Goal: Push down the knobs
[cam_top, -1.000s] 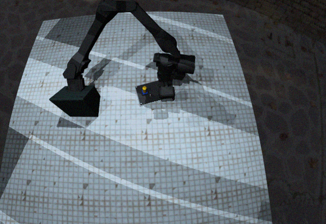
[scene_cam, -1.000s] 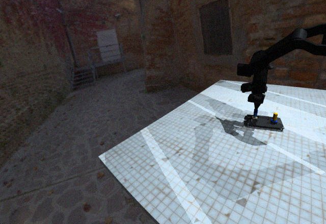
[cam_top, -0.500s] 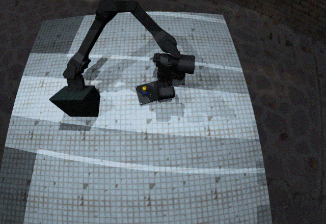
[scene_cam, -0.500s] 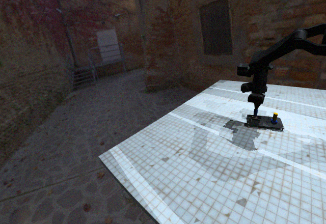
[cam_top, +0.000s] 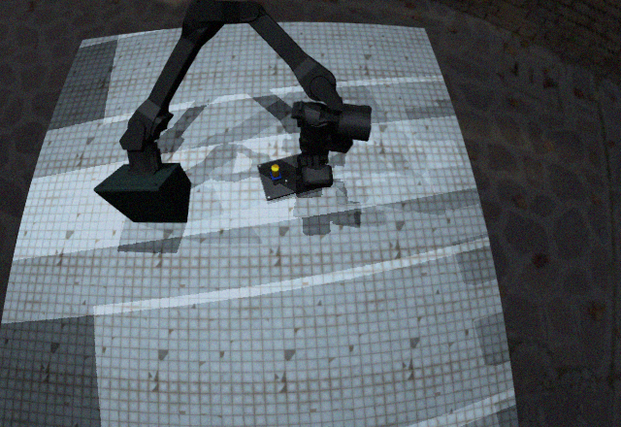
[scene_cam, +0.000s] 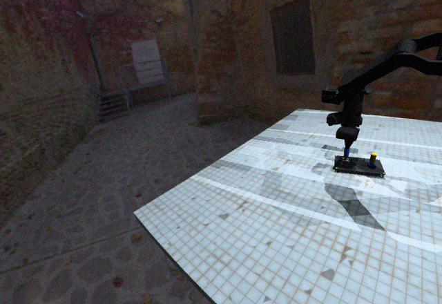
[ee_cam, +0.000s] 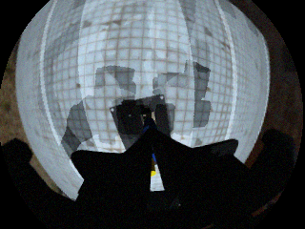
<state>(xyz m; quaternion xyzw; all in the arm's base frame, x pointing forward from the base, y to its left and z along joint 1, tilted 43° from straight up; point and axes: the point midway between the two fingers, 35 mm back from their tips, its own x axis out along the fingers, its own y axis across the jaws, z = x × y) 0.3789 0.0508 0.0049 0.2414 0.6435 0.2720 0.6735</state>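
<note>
My gripper tip is 2 cm above the blue knob. Round my gripper tip: yellow knob: 9 cm behind, 2 cm below, 1 cm to the right.
</note>
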